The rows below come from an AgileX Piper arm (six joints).
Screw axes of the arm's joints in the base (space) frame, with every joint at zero. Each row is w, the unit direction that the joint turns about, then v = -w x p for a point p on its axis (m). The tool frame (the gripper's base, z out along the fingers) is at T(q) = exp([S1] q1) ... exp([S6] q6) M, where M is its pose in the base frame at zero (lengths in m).
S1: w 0 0 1 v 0 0 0
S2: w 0 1 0 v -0.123 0 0
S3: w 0 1 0 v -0.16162 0 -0.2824
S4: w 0.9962 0 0.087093 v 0 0.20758 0
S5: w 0 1 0 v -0.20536 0 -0.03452
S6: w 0.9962 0 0.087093 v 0 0.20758 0
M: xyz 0.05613 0 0.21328 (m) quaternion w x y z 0.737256 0 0.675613 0
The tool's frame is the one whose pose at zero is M.
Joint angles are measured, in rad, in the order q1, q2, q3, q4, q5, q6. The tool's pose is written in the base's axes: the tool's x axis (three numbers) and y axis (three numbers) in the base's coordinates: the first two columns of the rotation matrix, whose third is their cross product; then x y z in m. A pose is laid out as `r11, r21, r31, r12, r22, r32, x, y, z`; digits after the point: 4 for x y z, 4 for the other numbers.
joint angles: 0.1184 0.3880 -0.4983 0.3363 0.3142 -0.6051
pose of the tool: -0.0341, -0.2849, -0.9580, -0.2374, 0.9334, -0.2691, 0.0831, 0.0192, 0.3273
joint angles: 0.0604 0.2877 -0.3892 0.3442 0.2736 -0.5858
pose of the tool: -0.0293, -0.2519, -0.9673, -0.1635, 0.9559, -0.2440, 0.0721, 0.0127, 0.3025
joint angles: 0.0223 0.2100 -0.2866 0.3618 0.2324 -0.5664
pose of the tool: -0.0308, -0.2119, -0.9768, -0.1127, 0.9718, -0.2073, 0.0660, 0.0089, 0.2773
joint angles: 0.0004 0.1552 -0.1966 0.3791 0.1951 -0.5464
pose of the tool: -0.0397, -0.1725, -0.9842, -0.0801, 0.9824, -0.1690, 0.0635, 0.0066, 0.2540
